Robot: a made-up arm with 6 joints.
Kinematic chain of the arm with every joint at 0, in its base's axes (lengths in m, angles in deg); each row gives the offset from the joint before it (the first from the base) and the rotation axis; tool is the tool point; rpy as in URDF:
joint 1: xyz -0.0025 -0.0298 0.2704 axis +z
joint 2: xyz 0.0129 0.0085 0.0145 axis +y
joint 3: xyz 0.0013 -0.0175 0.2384 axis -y
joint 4: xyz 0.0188 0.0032 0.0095 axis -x
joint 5: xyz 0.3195 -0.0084 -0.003 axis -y
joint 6: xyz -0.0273 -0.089 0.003 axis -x
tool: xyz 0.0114 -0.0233 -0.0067 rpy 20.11 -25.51 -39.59
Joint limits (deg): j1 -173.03..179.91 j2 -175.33..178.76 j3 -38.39..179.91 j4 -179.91..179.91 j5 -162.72..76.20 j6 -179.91..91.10
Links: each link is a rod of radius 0.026 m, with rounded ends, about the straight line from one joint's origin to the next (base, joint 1, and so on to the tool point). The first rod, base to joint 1, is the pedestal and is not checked.
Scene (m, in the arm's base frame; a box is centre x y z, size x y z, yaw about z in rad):
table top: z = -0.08
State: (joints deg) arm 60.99 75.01 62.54 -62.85 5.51 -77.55
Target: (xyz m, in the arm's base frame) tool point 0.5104 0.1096 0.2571
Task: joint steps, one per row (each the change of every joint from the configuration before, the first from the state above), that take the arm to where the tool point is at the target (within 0.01 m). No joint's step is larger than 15 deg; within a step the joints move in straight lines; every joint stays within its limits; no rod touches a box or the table.
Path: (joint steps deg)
1: -13.86 -4.11 -3.10 2.22 -1.33 0.23
2: -13.87 -4.10 -3.10 2.22 -1.34 0.22
3: -13.86 -4.11 -3.10 2.22 -1.33 0.23

